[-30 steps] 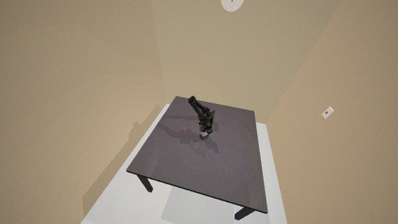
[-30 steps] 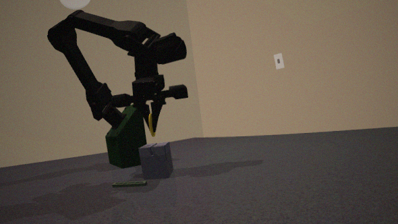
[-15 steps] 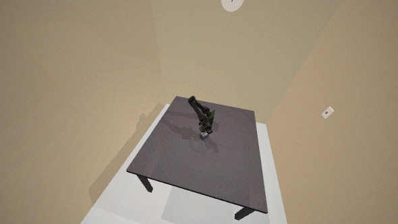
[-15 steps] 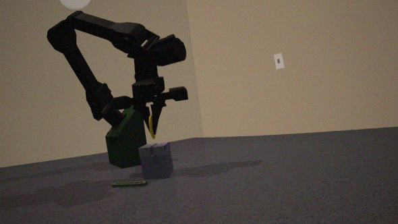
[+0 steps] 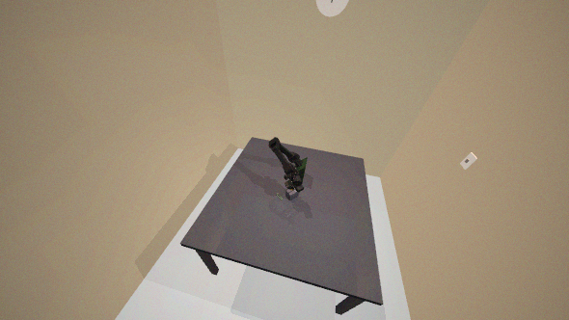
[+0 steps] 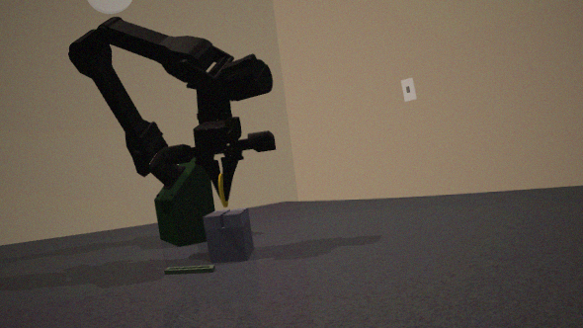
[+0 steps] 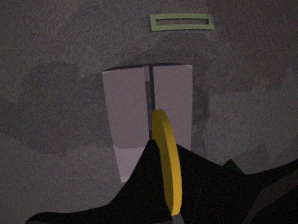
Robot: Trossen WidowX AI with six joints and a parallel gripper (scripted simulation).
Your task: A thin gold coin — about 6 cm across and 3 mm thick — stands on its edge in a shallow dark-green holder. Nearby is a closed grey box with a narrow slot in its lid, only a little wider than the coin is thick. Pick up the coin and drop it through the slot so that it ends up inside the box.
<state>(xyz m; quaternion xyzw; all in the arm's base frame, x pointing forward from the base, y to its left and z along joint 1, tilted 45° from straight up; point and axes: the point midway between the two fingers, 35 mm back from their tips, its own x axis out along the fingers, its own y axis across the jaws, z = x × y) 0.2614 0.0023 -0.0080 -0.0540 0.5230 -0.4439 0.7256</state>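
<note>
Right now the coin is 20 mm above my gripper tip.
</note>
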